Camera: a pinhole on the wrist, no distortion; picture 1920 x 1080 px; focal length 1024.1 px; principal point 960.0 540.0 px. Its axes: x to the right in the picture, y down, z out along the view. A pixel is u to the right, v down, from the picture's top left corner.
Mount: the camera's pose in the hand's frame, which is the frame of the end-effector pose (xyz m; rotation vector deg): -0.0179 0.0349 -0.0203 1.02 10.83 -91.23
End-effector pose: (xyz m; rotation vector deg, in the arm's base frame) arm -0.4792 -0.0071 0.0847 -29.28 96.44 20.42
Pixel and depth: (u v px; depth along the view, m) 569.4 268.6 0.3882
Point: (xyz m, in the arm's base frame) -0.2069 0.3139 0.0825
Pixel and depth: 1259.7 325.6 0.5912
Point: 0.1094 0.1026 0.0813
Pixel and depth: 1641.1 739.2 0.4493
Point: -0.0085 -0.1069 -0.0695
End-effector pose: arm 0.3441 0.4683 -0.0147 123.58 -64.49 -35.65
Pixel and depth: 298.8 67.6 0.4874
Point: -0.2487 0.3312 -0.1566
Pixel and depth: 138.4 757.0 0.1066
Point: 0.2355 0.3773 -0.0076
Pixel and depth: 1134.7 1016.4 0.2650
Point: 0.2954 0.3110 -0.2182
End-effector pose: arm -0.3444 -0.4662 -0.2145 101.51 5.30 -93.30
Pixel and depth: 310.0 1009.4 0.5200
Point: -0.5701 -1.0687 -0.3122
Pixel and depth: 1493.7 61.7 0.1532
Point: -0.4991 -0.4580 -0.1686
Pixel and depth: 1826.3 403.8 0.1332
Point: -0.4794 -0.4394 -0.2289
